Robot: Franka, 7 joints.
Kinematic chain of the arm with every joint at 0, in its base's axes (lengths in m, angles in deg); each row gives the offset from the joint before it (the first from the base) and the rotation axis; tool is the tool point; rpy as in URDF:
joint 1: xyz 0 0 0.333 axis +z
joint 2: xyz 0 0 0 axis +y
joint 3: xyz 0 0 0.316 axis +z
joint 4: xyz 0.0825 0 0 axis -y
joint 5: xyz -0.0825 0 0.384 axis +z
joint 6: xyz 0 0 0 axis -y
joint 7: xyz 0.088 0 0 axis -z
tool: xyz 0 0 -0.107 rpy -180 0 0
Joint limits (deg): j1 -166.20..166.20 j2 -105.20..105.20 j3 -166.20..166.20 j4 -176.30..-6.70 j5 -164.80..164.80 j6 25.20..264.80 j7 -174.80..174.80
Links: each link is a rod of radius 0.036 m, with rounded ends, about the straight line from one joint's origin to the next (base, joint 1, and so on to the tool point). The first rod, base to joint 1, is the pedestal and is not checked.
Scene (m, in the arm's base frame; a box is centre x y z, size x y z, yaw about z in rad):
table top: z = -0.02
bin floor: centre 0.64 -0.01 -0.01 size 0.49 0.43 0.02 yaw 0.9
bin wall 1: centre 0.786 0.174 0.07 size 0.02 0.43 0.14 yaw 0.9
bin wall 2: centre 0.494 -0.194 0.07 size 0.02 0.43 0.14 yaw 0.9
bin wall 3: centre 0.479 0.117 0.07 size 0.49 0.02 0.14 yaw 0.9
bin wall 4: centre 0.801 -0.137 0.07 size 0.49 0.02 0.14 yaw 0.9
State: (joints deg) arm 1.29 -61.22 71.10 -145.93 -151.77 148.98 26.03
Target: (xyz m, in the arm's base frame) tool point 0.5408 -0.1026 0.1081
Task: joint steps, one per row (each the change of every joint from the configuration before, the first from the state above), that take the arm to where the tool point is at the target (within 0.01 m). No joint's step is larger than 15 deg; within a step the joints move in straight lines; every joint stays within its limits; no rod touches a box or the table.
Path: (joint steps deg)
1: -4.40 13.99 -7.52 3.60 0.06 -2.10 0.00
2: -4.40 14.00 -7.51 3.59 0.06 -2.11 0.00
3: -4.40 13.99 -7.52 3.60 0.06 -2.10 0.00
4: -4.39 14.00 -7.51 3.59 0.06 -2.11 0.00
5: -4.40 13.99 -7.52 3.60 0.07 -2.10 0.00
6: -4.40 14.00 -7.51 3.59 0.06 -2.11 0.00
7: -4.40 13.99 -7.52 3.60 0.06 -2.10 0.00

